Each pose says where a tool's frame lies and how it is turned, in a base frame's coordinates. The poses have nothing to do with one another.
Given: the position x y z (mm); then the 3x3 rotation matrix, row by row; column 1 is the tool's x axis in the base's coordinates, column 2 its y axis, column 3 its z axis. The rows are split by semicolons.
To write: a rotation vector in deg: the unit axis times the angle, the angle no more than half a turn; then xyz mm. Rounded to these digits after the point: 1 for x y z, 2 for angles.
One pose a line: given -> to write
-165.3 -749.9 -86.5; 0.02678 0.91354 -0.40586; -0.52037 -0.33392 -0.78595; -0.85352 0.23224 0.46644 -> 64.44 28.33 -90.75 -165.3 -749.9 -86.5
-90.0 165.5 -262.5; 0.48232 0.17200 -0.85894; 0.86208 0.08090 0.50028; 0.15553 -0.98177 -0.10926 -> -81.53 -55.81 37.96 -90.0 165.5 -262.5
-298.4 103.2 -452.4; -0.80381 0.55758 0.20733; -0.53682 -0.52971 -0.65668; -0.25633 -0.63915 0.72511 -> 2.12 55.99 -132.15 -298.4 103.2 -452.4
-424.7 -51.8 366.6; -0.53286 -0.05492 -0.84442; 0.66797 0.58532 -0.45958; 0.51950 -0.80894 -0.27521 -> -28.19 -110.04 58.32 -424.7 -51.8 366.6
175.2 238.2 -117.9; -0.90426 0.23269 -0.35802; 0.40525 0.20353 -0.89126; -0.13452 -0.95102 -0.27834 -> -35.55 -132.96 102.66 175.2 238.2 -117.9
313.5 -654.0 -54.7; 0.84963 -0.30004 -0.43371; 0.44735 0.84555 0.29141; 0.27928 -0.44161 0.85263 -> -22.74 -22.12 23.19 313.5 -654.0 -54.7
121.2 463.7 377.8; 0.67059 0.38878 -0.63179; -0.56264 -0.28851 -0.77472; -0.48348 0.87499 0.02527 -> 92.62 -8.33 -53.41 121.2 463.7 377.8
